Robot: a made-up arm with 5 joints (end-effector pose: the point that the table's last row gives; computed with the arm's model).
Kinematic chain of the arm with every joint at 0, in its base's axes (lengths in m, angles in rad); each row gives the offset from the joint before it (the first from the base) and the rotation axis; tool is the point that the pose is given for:
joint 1: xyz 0 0 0.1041 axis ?
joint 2: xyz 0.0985 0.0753 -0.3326 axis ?
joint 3: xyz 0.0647 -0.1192 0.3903 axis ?
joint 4: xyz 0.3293 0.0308 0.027 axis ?
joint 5: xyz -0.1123 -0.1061 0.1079 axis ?
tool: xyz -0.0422 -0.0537 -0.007
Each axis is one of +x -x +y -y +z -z.
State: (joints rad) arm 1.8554 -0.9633 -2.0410 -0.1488 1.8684
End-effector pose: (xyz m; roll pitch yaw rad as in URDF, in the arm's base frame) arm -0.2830 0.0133 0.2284 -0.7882 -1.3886 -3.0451
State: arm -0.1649 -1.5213 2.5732 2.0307 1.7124
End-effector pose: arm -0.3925 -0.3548 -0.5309 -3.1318 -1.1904 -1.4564
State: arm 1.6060 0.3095 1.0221 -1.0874 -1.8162
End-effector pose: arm 0.5190 -0.1363 -0.0257 2.8297 1.0419 -2.8893
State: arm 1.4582 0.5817 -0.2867 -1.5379 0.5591
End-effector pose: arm 0.5210 0.0430 0.2794 1.7753 1.2970 0.2422
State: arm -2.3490 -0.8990 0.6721 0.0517 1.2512
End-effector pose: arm -0.1787 0.2162 0.2135 -0.7720 0.0330 1.0395
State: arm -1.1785 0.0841 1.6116 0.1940 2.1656
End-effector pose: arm 0.1283 0.0510 0.3765 1.7399 -1.1392 -1.1988
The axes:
joint 1: +x
joint 2: +y
joint 3: -z
joint 4: +z
joint 5: +x

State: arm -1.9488 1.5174 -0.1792 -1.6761 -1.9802
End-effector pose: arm 0.6899 -0.6122 0.1402 -0.3436 -1.2666 1.5576
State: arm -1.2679 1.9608 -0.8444 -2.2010 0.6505
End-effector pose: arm 0.5162 -0.4681 -0.4015 -1.1559 -1.0634 -1.7379
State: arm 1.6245 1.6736 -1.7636 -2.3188 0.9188
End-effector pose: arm 0.5979 0.1396 0.3537 2.4833 0.5018 1.6704
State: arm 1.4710 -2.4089 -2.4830 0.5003 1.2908
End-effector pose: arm -0.1843 0.7312 0.2537 -0.3544 -0.0912 0.7420
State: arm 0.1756 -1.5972 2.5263 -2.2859 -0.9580
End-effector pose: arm -0.4648 -0.3493 -0.3716 -2.5558 -0.2754 1.5735
